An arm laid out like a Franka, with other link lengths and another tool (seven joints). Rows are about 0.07 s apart.
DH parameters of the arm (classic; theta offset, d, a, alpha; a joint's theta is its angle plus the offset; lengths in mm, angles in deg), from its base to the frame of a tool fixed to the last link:
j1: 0 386.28 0 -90
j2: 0 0 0 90
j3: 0 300.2 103.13 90
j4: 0 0 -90.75 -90
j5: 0 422.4 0 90
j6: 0 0 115.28 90
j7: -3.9 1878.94 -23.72 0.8
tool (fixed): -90 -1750.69 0 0
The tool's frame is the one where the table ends.
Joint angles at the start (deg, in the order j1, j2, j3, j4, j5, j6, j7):
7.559, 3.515, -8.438, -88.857, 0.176, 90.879, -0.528
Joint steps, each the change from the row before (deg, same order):
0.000, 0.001, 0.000, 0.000, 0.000, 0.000, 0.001
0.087, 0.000, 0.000, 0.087, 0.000, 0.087, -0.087
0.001, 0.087, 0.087, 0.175, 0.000, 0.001, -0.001
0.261, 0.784, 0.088, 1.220, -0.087, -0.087, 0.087
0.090, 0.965, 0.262, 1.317, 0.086, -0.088, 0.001
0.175, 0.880, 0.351, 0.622, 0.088, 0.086, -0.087
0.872, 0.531, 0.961, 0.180, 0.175, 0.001, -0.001
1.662, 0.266, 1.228, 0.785, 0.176, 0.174, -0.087
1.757, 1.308, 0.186, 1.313, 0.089, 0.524, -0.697
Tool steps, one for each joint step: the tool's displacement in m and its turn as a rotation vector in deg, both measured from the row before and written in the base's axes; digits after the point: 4 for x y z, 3 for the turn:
0.0000, 0.0000, 0.0000, 0.000, 0.001, -0.001
0.0004, 0.0009, 0.0009, 0.000, -0.173, 0.175
0.0006, 0.0010, 0.0006, -0.008, -0.089, 0.090
0.0043, 0.0043, 0.0023, -0.199, -0.355, 0.276
0.0051, 0.0047, 0.0010, -0.029, -0.270, 0.363
0.0046, 0.0066, -0.0042, 0.004, 0.170, 0.618
0.0025, 0.0211, -0.0046, 0.208, 0.365, 1.825
0.0012, 0.0331, 0.0040, 0.341, -0.657, 2.973
0.0062, 0.0237, -0.0023, 0.052, -0.529, 2.653

